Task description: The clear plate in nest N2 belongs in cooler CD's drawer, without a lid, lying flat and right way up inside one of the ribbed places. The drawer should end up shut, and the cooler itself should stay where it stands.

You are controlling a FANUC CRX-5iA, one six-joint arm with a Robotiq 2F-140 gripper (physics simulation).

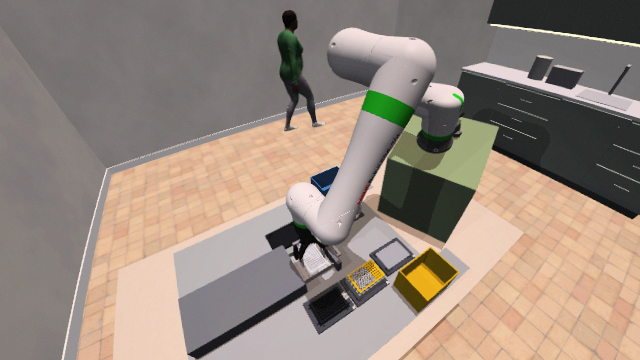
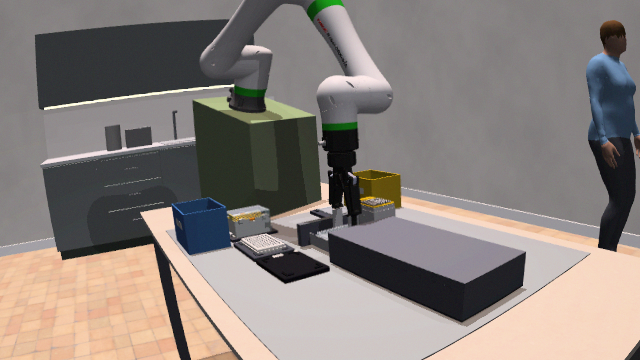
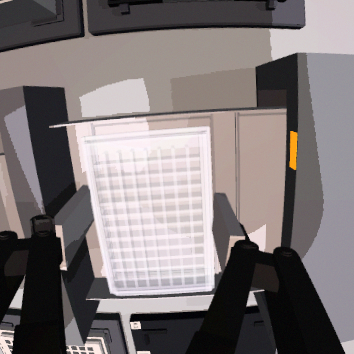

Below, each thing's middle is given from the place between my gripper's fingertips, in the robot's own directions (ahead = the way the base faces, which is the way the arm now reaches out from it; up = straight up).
Right now the drawer [image 2: 306, 231] is 30 mm ahead of my hand, 10 mm to the right of it and 10 mm above it. From my hand the other things lie so: black plate [image 1: 326, 307]: 30 mm ahead, 190 mm to the left, 10 mm below; nest N2 [image 2: 303, 266]: 50 mm ahead, 190 mm to the right, 30 mm below; clear plate [image 3: 151, 190]: 10 mm to the right, 10 mm above.
